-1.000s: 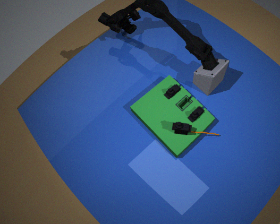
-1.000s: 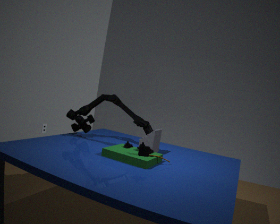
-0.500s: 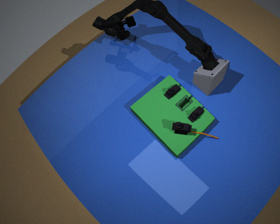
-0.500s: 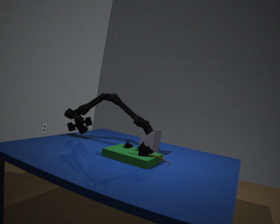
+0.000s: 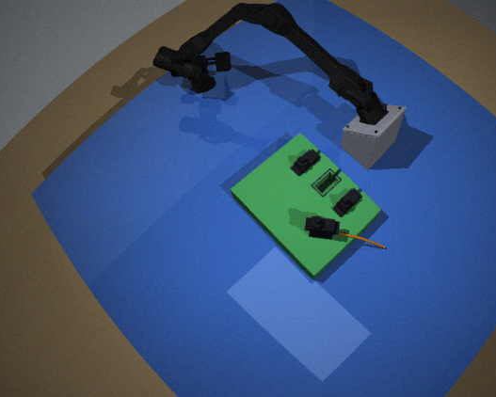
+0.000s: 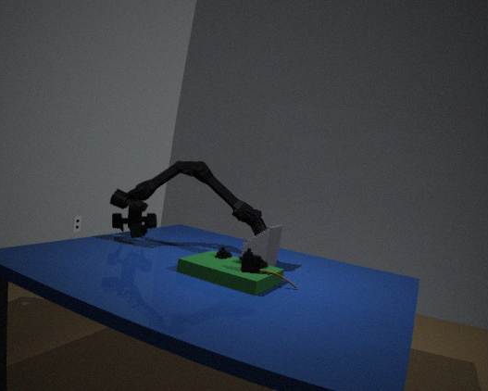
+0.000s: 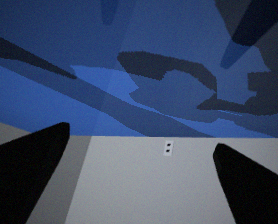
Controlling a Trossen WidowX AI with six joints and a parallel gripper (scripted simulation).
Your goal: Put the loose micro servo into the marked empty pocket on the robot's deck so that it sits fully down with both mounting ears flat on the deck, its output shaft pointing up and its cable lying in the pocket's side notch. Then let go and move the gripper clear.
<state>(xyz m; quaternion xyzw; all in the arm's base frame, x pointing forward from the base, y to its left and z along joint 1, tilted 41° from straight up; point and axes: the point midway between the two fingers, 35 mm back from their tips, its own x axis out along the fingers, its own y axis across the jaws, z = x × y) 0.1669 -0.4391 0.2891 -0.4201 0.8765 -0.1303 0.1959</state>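
Right now the green deck is 16 cm ahead of my gripper tip, 55 cm to the left of it and 1 cm below it.
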